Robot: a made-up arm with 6 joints.
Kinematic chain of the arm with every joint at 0, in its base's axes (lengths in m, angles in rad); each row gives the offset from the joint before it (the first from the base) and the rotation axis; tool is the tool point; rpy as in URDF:
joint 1: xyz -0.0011 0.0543 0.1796 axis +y
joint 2: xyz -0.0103 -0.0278 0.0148 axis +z
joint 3: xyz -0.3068 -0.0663 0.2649 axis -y
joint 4: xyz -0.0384 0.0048 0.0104 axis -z
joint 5: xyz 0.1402 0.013 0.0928 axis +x
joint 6: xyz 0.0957 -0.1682 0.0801 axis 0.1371 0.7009 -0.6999
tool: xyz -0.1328 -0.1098 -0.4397 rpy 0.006 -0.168 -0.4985
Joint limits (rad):
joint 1: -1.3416..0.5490
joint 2: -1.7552..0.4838
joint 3: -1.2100..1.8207
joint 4: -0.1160..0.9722
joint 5: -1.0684..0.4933
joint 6: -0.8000..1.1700
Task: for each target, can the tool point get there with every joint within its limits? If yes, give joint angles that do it. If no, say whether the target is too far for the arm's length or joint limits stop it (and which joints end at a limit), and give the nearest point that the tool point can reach.
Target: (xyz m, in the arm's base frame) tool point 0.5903 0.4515 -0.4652
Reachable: no: joint limits stop it (at a limit: joint 1, joint 4, joint 5, joint 6) | nearest point 0.1245 0.3421 -0.2287 | short by 0.534 m
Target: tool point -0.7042 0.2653 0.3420
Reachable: yes | joints -0.2783 -0.8304 -0.3826 0.8049 -0.5882 0.3108
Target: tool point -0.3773 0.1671 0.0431
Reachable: yes | joints -0.1443 -1.2053 -0.1555 0.4772 0.3452 -0.3150
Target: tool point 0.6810 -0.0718 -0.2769
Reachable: no: joint limits stop it (at a limit: joint 1, joint 4, joint 5, joint 6) | nearest point 0.1623 -0.0775 -0.1725 | short by 0.529 m
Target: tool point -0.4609 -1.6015 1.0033
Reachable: no: too far | nearest point -0.2828 -0.7465 0.6843 | short by 0.930 m
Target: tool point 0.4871 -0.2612 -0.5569
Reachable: no: joint limits stop it (at a limit: joint 1, joint 3, joint 4, joint 5, joint 6) | nearest point 0.1017 -0.1865 -0.3081 | short by 0.465 m
